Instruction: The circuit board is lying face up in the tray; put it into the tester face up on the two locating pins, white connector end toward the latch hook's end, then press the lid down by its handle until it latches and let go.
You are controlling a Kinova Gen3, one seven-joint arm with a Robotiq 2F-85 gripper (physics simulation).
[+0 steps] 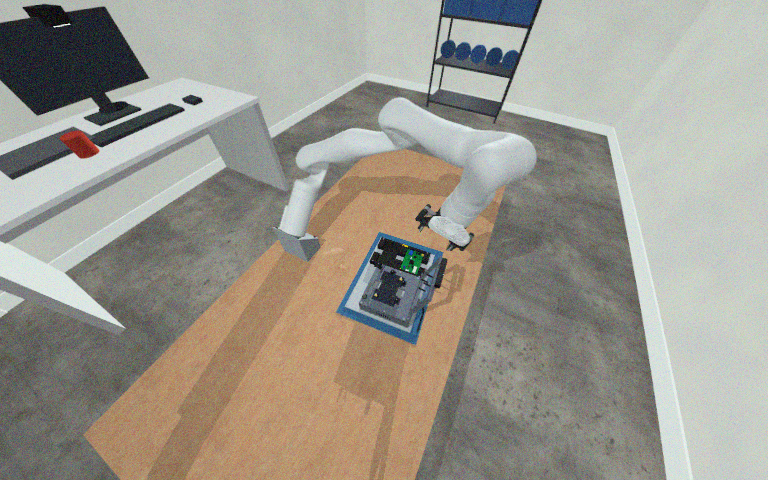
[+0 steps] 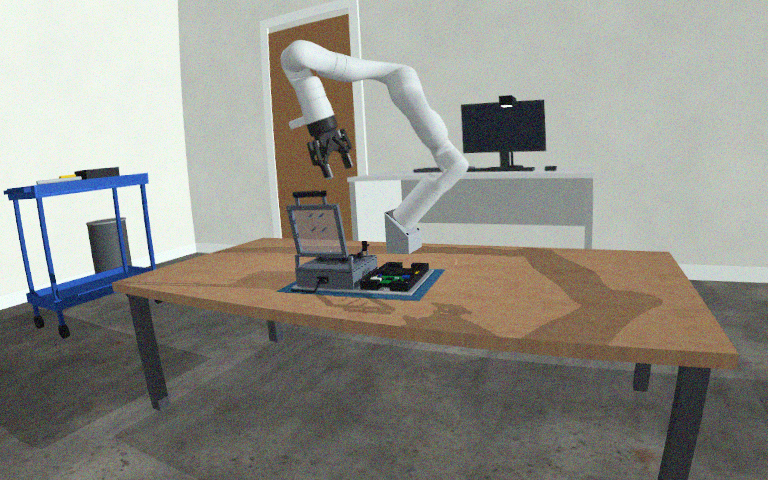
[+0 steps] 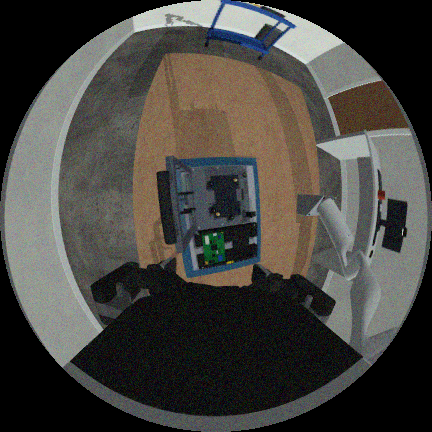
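Where they show: gripper, between the fingertips: (image 1: pixel 434 238) (image 2: pixel 340 173) (image 3: pixel 214 269); arm's base, origin of its link: (image 1: pixel 293 232) (image 2: pixel 402 220) (image 3: pixel 323 205).
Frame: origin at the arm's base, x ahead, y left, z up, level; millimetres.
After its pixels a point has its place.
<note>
The green circuit board (image 1: pixel 412 261) @(y 99, x 472, z -89 mm) (image 2: pixel 390 279) @(y 101, x 475, z -91 mm) (image 3: pixel 214 247) @(y 98, x 468, z -89 mm) lies face up in the black tray (image 3: pixel 245 245) @(y 117, x 353, z -93 mm) beside the tester; its white connector (image 3: pixel 206 239) @(y 63, x 491, z -84 mm) is at the end nearer the tester. The grey tester (image 1: pixel 370 300) @(y -133, x 384, z -51 mm) (image 2: pixel 308 274) @(y -117, x 534, z -69 mm) (image 3: pixel 202 200) @(y -62, x 494, z -51 mm) has a black nest (image 1: pixel 389 287) @(y -67, x 429, z -43 mm) (image 3: pixel 226 195) @(y -69, x 426, z -42 mm) with two gold pins and no board on it. Its clear lid (image 2: pixel 341 232) @(y 1, x 552, z 53 mm) (image 3: pixel 175 210) @(y -64, x 562, z 128 mm) stands upright, with a black handle (image 1: pixel 441 272) @(y -76, x 574, z 164 mm) (image 2: pixel 309 194) @(y -67, x 581, z 156 mm) (image 3: pixel 166 207) @(y -72, x 571, z 164 mm). A black latch hook (image 2: pixel 364 247) @(y -10, x 372, z -25 mm) (image 3: pixel 250 214) @(y -11, x 372, z -7 mm) stands opposite the lid. My gripper (image 1: pixel 434 237) @(y -2, x 529, z 204 mm) (image 2: pixel 337 169) @(y -2, x 529, z 204 mm) (image 3: pixel 214 269) @(y -2, x 529, z 204 mm) is open and empty, high above the lid handle's level.
Tester and tray stand on a blue-edged mat (image 1: pixel 377 328) @(y -196, x 435, z -109 mm) (image 2: pixel 434 277) @(y 200, x 376, z -109 mm) (image 3: pixel 258 200) @(y -36, x 282, z -108 mm) on the wooden table (image 1: pixel 254 396) @(y -514, x 169, z -112 mm) (image 2: pixel 509 294) @(y 422, x 506, z -111 mm) (image 3: pixel 215 80) @(y -579, x 384, z -111 mm). My arm's grey base (image 1: pixel 298 244) @(y -47, x 55, z 4 mm) (image 2: pixel 403 233) @(y 23, x 74, z -37 mm) (image 3: pixel 308 204) @(y -6, x 72, z -38 mm) stands on the table, on the latch side.
</note>
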